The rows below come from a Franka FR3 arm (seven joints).
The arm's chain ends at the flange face. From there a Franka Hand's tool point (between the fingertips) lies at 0.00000 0.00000 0.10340 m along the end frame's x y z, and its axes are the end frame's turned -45 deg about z.
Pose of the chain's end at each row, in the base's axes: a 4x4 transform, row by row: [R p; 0 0 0 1], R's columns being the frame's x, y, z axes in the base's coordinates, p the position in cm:
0.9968, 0.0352, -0.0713, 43.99; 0.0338, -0.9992, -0.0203, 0.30; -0.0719, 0.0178, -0.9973, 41.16; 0, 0, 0, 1
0.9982, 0.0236, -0.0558, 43.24; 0.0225, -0.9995, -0.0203, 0.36; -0.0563, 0.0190, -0.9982, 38.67; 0, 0, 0, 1
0.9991, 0.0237, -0.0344, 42.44; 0.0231, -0.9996, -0.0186, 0.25; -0.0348, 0.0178, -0.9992, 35.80; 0, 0, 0, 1
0.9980, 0.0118, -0.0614, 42.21; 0.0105, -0.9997, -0.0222, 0.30; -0.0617, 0.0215, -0.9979, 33.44; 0, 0, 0, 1
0.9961, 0.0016, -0.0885, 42.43; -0.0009, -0.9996, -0.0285, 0.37; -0.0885, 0.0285, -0.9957, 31.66; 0, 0, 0, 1
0.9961, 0.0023, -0.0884, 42.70; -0.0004, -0.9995, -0.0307, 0.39; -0.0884, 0.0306, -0.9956, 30.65; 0, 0, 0, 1
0.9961, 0.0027, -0.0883, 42.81; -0.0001, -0.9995, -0.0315, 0.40; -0.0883, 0.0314, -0.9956, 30.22; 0, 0, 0, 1
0.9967, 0.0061, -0.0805, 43.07; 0.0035, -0.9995, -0.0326, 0.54; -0.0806, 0.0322, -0.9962, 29.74; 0, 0, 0, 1
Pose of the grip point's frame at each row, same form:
0.6800, 0.7297, -0.0713, 43.25; 0.7304, -0.6826, -0.0203, 0.09; -0.0634, -0.0383, -0.9973, 30.85; 0, 0, 0, 1
0.6891, 0.7225, -0.0558, 42.66; 0.7227, -0.6908, -0.0203, 0.15; -0.0532, -0.0264, -0.9982, 28.35; 0, 0, 0, 1
0.6897, 0.7232, -0.0344, 42.08; 0.7232, -0.6905, -0.0186, 0.06; -0.0372, -0.0120, -0.9992, 25.47; 0, 0, 0, 1
0.6973, 0.7140, -0.0614, 41.58; 0.7143, -0.6995, -0.0222, 0.07; -0.0588, -0.0284, -0.9979, 23.12; 0, 0, 0, 1
0.7032, 0.7055, -0.0885, 41.51; 0.7062, -0.7075, -0.0285, 0.08; -0.0827, -0.0424, -0.9957, 21.36; 0, 0, 0, 1
0.7027, 0.7060, -0.0884, 41.79; 0.7065, -0.7070, -0.0307, 0.07; -0.0841, -0.0409, -0.9956, 20.36; 0, 0, 0, 1
0.7024, 0.7063, -0.0883, 41.90; 0.7067, -0.7068, -0.0315, 0.07; -0.0846, -0.0402, -0.9956, 19.93; 0, 0, 0, 1
0.7005, 0.7091, -0.0805, 42.24; 0.7092, -0.7043, -0.0326, 0.20; -0.0798, -0.0342, -0.9962, 19.44; 0, 0, 0, 1

